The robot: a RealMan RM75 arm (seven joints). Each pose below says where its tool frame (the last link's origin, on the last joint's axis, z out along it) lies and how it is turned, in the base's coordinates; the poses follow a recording.
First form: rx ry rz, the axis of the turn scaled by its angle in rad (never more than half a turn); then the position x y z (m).
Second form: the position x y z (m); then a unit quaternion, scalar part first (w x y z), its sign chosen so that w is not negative. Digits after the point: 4 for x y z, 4 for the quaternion.
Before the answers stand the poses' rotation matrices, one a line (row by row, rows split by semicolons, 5 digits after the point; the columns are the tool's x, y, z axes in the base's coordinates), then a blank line. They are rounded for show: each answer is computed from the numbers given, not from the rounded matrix.
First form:
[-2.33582 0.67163 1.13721 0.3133 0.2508 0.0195]
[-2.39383 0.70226 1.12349 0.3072 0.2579 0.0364]
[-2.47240 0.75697 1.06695 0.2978 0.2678 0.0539]
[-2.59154 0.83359 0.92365 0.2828 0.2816 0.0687]
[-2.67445 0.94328 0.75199 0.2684 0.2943 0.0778]
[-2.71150 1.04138 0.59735 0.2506 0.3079 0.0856]
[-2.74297 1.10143 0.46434 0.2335 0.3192 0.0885]
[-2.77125 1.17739 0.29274 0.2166 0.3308 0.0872]
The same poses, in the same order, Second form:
0.54048 -0.60076 -0.58904; -0.22580 -0.77800 0.58628; -0.81049 -0.18387 -0.55615
0.55003 -0.59293 -0.58813; -0.26891 -0.79246 0.54744; -0.79067 -0.14295 -0.59532
0.57538 -0.59315 -0.56313; -0.33556 -0.79910 0.49884; -0.74588 -0.09806 -0.65882
0.63200 -0.59829 -0.49258; -0.42883 -0.79941 0.42076; -0.64551 -0.05469 -0.76179
0.66551 -0.63269 -0.39597; -0.52701 -0.77400 0.35098; -0.52855 -0.02490 -0.84854
0.67473 -0.67256 -0.30398; -0.60194 -0.73977 0.30067; -0.42709 -0.01990 -0.90399
0.68260 -0.69428 -0.22812; -0.64805 -0.71934 0.25016; -0.33777 -0.02292 -0.94095
0.67941 -0.72188 -0.13149; -0.69940 -0.69131 0.18146; -0.22189 -0.03132 -0.97457

[0.3133 0.2508 0.0195 0.2271 -0.8477 0.2438 0.4127]
[0.3072 0.2579 0.0364 0.2014 -0.8570 0.2514 0.4022]
[0.2978 0.2678 0.0539 0.1714 -0.8708 0.2666 0.3758]
[0.2828 0.2816 0.0687 0.1330 -0.8935 0.2874 0.3184]
[0.2684 0.2943 0.0778 0.1036 -0.9066 0.3198 0.2549]
[0.2506 0.3079 0.0856 0.0880 -0.9108 0.3498 0.2007]
[0.2335 0.3192 0.0885 0.0747 -0.9142 0.3671 0.1548]
[0.2166 0.3308 0.0872 0.0582 -0.9145 0.3885 0.0966]

